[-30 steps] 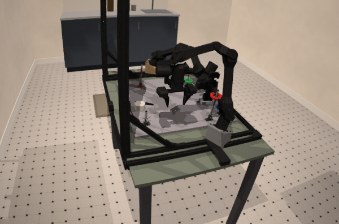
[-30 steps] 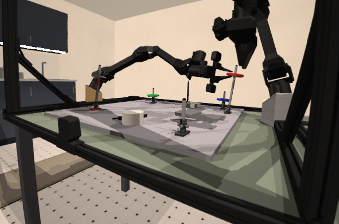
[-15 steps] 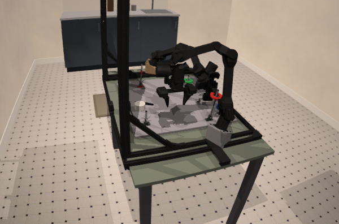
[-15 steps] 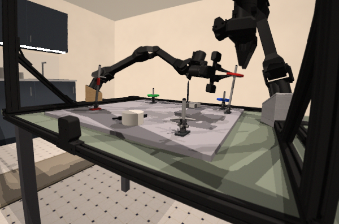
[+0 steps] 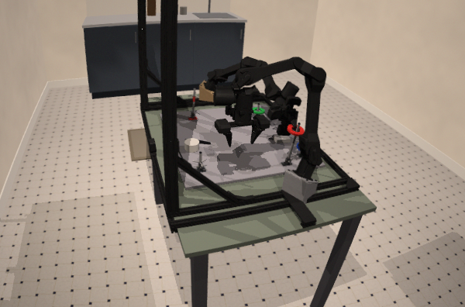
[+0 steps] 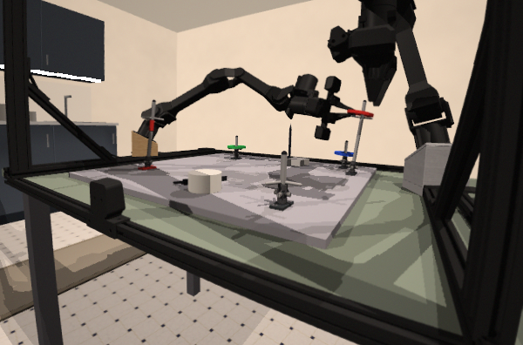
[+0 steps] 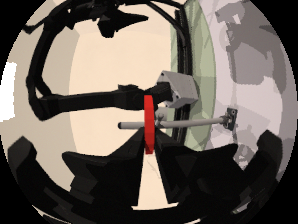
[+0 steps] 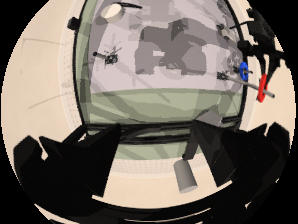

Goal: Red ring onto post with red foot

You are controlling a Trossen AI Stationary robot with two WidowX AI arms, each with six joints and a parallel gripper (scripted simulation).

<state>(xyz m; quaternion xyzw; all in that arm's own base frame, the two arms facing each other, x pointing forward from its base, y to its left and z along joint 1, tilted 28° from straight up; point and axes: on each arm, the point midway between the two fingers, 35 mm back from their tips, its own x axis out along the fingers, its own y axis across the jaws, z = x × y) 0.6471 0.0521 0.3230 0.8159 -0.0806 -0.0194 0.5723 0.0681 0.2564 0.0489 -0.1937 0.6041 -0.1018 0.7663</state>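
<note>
Right now my left hand is 1 cm past the tall grey post, 5 cm to the left of it and 6 cm above it. Round my left hand: small white block: 7 cm ahead, 15 cm to the left, 17 cm below; red ring: 1 cm behind, 4 cm to the right, 1 cm below; blue ring: 9 cm ahead, 13 cm below.
My right hand is 260 mm short of the red ring, 30 mm to the right of it and 30 mm above it. Round my right hand: tall grey post: 270 mm ahead, 90 mm below, 30 mm to the left; blue ring: 360 mm ahead, 160 mm below, 80 mm to the left; short grey post: 150 mm below, 120 mm to the left, 100 mm behind.
</note>
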